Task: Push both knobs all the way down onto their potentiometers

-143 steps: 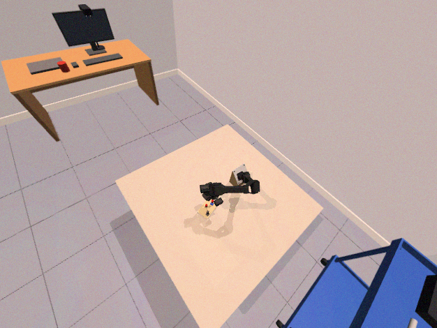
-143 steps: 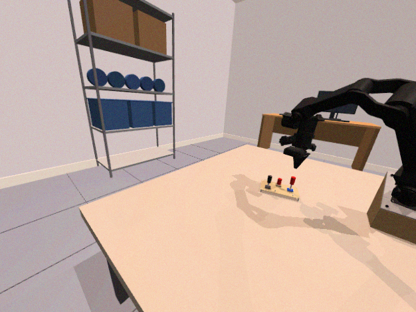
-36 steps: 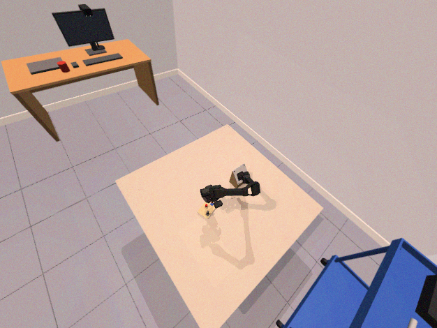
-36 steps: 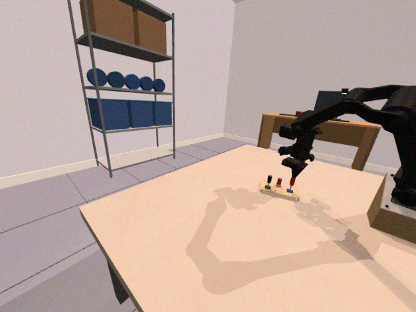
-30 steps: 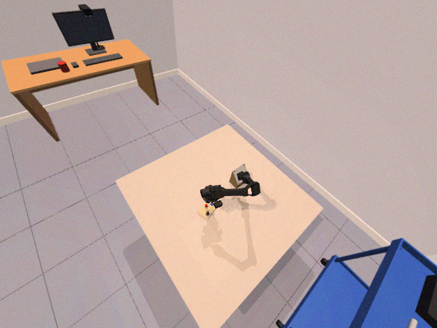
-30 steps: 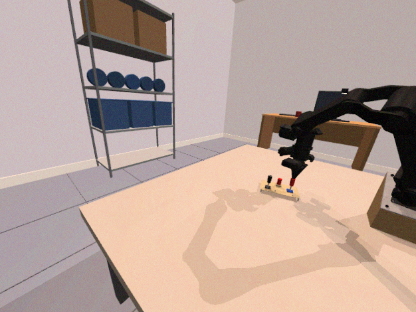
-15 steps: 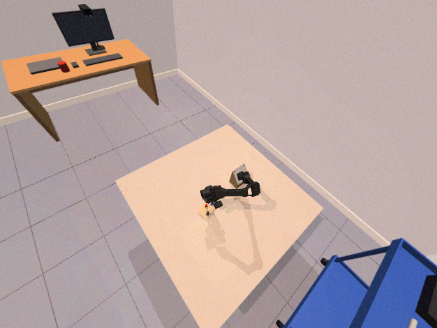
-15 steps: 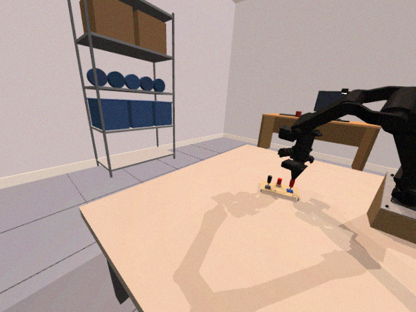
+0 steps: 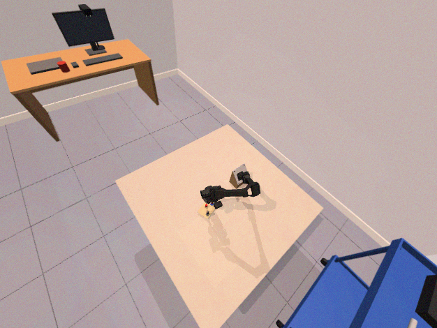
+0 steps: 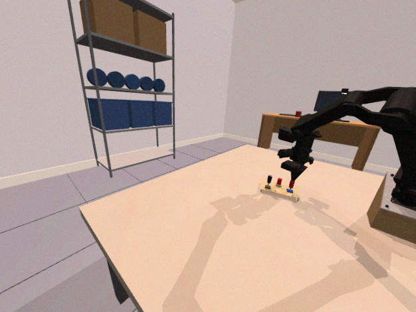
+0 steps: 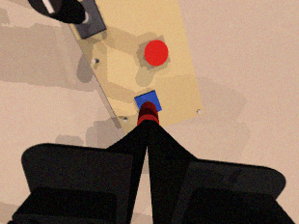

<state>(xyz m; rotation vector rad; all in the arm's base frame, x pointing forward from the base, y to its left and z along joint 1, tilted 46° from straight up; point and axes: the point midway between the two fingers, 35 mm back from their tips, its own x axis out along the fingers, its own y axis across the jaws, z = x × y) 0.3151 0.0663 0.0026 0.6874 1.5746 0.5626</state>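
The red knob lies 2 cm below my gripper tip. Round my gripper tip: dark square part (8 cm ahead, 6 cm to the left, 2 cm below).
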